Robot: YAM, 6 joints.
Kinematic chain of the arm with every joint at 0, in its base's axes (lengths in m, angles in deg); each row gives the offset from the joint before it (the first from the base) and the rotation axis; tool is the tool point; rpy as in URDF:
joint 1: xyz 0 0 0.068 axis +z
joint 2: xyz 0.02 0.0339 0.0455 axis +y
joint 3: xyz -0.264 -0.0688 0 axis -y
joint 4: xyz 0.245 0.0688 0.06 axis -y
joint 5: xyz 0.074 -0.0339 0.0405 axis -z
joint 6: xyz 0.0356 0 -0.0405 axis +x
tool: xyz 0 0 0 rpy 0 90 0
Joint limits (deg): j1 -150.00..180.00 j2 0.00..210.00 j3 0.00..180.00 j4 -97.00..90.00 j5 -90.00..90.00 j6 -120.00..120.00
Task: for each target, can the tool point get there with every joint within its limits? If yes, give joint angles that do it. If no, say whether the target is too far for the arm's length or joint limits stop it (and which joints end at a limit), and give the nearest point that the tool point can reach.
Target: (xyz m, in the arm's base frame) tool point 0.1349 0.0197 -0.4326
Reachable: no: joint limits stop it (at a limit: joint 2) | nearest point 0.1523 0.0222 -0.3677 | short by 0.067 m
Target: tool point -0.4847 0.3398 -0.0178
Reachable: yes | joints 142.42 183.47 136.95 58.98 -47.59 72.69
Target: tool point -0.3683 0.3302 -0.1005
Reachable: yes | joints 141.73 181.44 139.99 -57.14 61.09 73.36
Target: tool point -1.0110 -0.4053 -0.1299
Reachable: no: too far | nearest point -0.5495 -0.3050 -0.0264 | short by 0.484 m
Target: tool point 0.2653 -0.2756 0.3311
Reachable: yes | joints -48.80 93.03 65.16 36.39 -30.55 84.51
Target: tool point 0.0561 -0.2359 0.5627
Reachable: yes | joints -69.67 91.13 137.11 -66.25 55.45 -75.71
